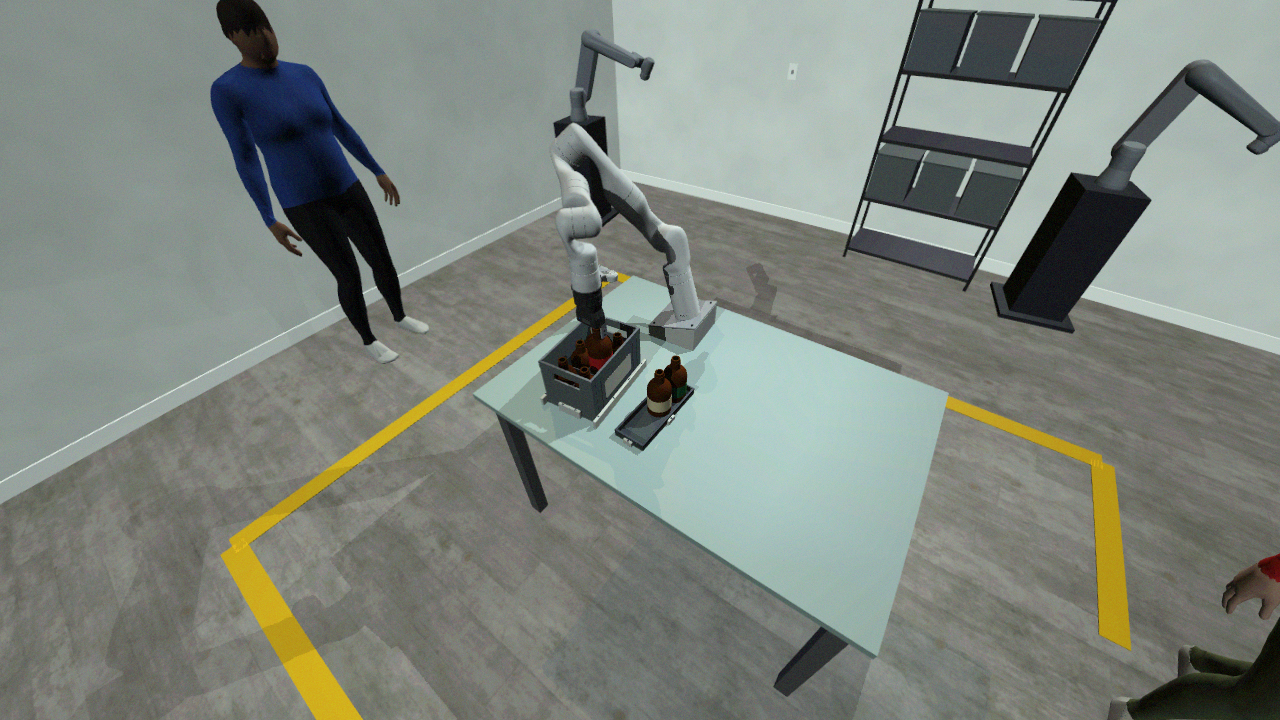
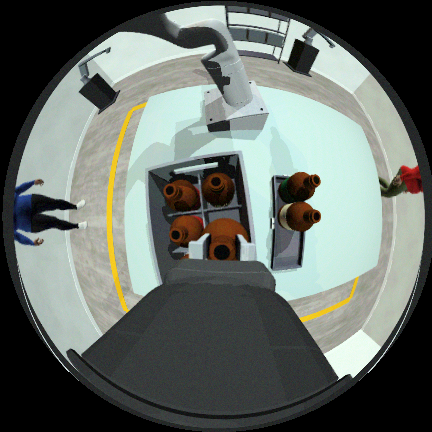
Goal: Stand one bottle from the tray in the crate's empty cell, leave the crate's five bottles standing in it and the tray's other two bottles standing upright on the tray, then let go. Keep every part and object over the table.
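Places are measured from the arm's base along level axes (x right, y ahead, z up), in centimetres.
Where they show: gripper, fingertip midpoint: (image 1: 599, 334) (image 2: 222, 242); arm's base, origin of the base link: (image 1: 687, 313) (image 2: 238, 97).
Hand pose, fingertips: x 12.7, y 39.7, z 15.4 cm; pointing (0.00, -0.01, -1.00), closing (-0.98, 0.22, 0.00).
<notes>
Each offset is from my fingertips to the top centre of the thing. "spot": to the spot under its first point. Level surfaces: height alone.
My gripper (image 1: 597, 329) (image 2: 222, 242) is shut on the neck of a brown bottle @[dx +0.0, dy +0.6, dz +2.9 cm] (image 1: 598, 345) (image 2: 226, 231) with a red label. It holds the bottle upright over the right-hand side of the grey crate @[dx +4.2, dy -1.1, dz -5.8 cm] (image 1: 565, 389) (image 2: 245, 185). The bottle stands higher than its neighbours; its bottom is hidden. Brown bottles @[dx +8.2, dy -9.9, dz -7.0 cm] (image 2: 182, 196) @[dx -0.4, dy -9.5, dz -7.0 cm] (image 2: 218, 189) @[dx +8.5, dy -1.6, dz -7.0 cm] (image 2: 186, 230) stand in crate cells, and part of another shows beside the left finger. The rest of the crate is hidden by the gripper. A cream-labelled bottle @[dx -19.1, dy +0.3, dz -7.3 cm] (image 1: 658, 396) (image 2: 300, 216) and a green-labelled bottle @[dx -21.1, dy -7.1, dz -7.3 cm] (image 1: 677, 374) (image 2: 301, 186) stand upright on the tray @[spot: dx -16.9, dy +11.2, dz -22.8 cm] (image 1: 637, 431) (image 2: 289, 252).
The tray lies beside the crate on the pale table @[dz -23.3 cm] (image 1: 769, 465) (image 2: 340, 150). The robot's base (image 1: 693, 331) (image 2: 235, 117) stands behind the crate. A person in blue (image 1: 290, 134) (image 2: 25, 212) stands on the floor beyond the yellow line (image 1: 384, 438) (image 2: 111, 200).
</notes>
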